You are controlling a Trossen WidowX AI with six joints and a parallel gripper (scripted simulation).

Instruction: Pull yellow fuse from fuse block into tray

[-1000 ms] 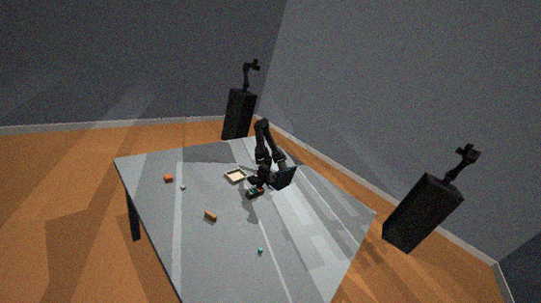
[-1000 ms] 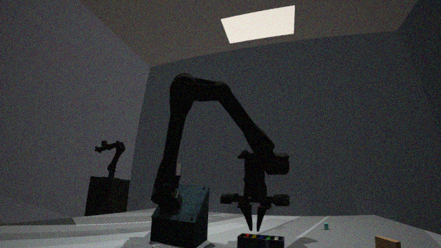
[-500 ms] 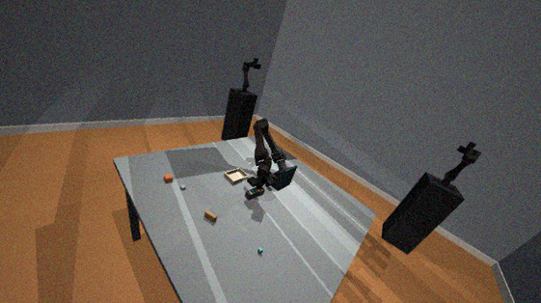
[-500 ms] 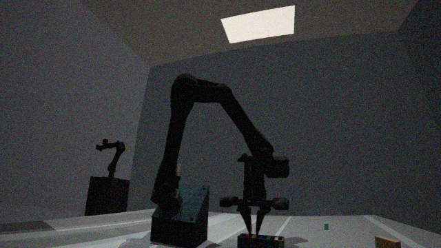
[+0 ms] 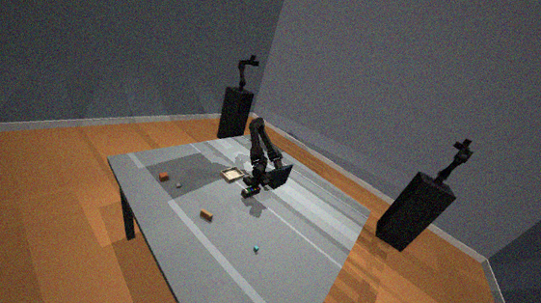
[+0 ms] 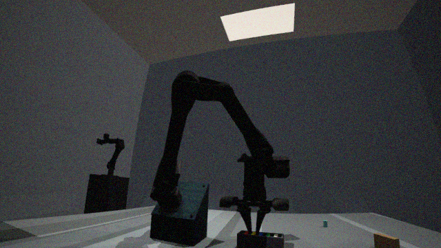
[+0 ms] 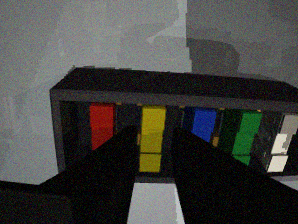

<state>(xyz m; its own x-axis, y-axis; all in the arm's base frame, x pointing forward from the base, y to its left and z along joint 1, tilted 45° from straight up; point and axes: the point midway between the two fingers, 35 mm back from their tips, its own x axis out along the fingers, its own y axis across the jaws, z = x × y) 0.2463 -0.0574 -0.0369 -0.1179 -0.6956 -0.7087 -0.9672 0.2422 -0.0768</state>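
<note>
My gripper tip is 20 mm short of the blue fuse and 10 mm above it. From my gripper tip the other things lie so: red fuse (20 mm behind, 10 mm below); then green fuse (40 mm ahead, 10 mm to the right, 10 mm below); then yellow fuse (10 mm below).
</note>
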